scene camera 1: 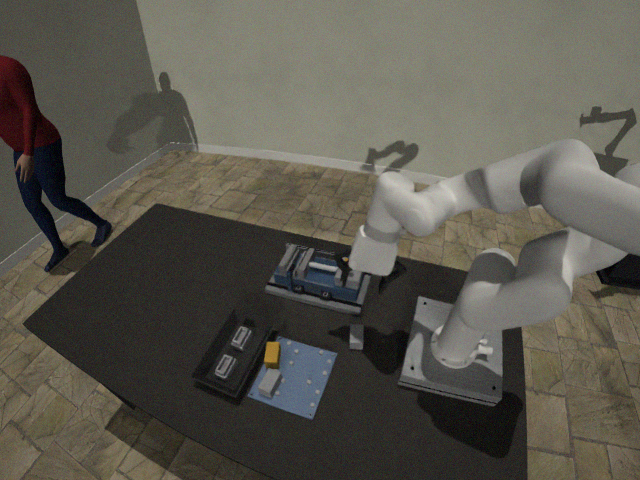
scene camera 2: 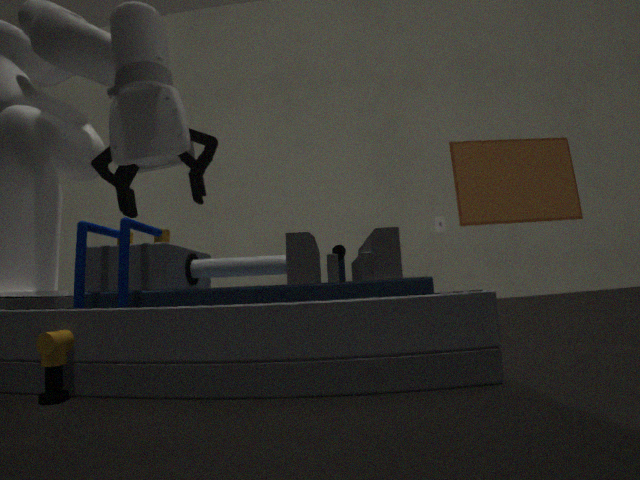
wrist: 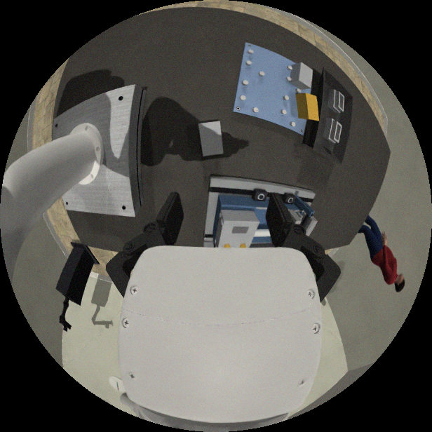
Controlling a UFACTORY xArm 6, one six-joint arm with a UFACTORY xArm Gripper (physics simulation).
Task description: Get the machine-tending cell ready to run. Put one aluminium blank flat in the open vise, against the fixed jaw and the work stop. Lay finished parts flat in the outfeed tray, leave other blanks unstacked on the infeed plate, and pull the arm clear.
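Frame: origin at the arm's base, x left, y back, z up, level; metres.
Seen in the pictures: gripper, fingertip midpoint: [scene camera 1: 362, 286] [scene camera 2: 164, 209]; arm's base, origin of the base link: [scene camera 1: 453, 346] [scene camera 2: 22, 299].
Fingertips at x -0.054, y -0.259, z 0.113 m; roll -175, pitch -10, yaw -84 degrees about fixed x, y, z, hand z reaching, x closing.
Observation:
Pixels of each thing's top centre, then the offset from my fingertips to it. "pt": a spot on its surface instead.
- blue vise, middle of its top: [scene camera 2: 257, 240] [scene camera 1: 319, 259] dx -0.135, dy -0.146, dz -0.069 m
- small grey upright piece, surface spot: [scene camera 2: 332, 267] pt dx -0.184, dy -0.206, dz -0.098 m
- black outfeed tray, surface spot: [scene camera 1: 213, 351] pt dx +0.204, dy -0.347, dz -0.140 m
- grey blank, middle of its top: [scene camera 1: 269, 380] dx +0.240, dy -0.169, dz -0.124 m
- blue infeed plate, middle of its top: [scene camera 1: 293, 374] dx +0.194, dy -0.126, dz -0.160 m
- grey block, middle of its top: [scene camera 1: 356, 333] dx +0.048, dy +0.004, dz -0.134 m
- yellow block, middle of its top: [scene camera 1: 271, 351] dx +0.164, dy -0.191, dz -0.124 m
My gripper [scene camera 2: 163, 205] [wrist: 224, 203] is open and empty, above the drive end of the blue vise [scene camera 1: 323, 281] [wrist: 237, 202]. In scene camera 2 the moving jaw [scene camera 2: 302, 258] and fixed jaw [scene camera 2: 385, 255] stand apart; no blank is visible between them. A small grey upright piece [scene camera 2: 332, 267] shows in the gap. Two finished parts with pockets [scene camera 1: 240, 337] [scene camera 1: 224, 365] lie in the black outfeed tray [scene camera 1: 213, 351] [wrist: 345, 117]. A grey blank [scene camera 1: 269, 382] [wrist: 302, 75] is on the blue infeed plate [scene camera 1: 305, 377] [wrist: 272, 65], at its tray side. Another grey block [scene camera 1: 356, 336] [wrist: 211, 138] lies on the table.
A yellow block [scene camera 1: 271, 354] [wrist: 307, 106] is at the plate's edge, close beside the tray wall. The robot's base plate [scene camera 1: 449, 379] [wrist: 112, 192] is beyond the loose grey block. Blue handle bars [scene camera 2: 124, 263] rise beside the vise's drive end. A person [scene camera 1: 36, 155] stands past the table.

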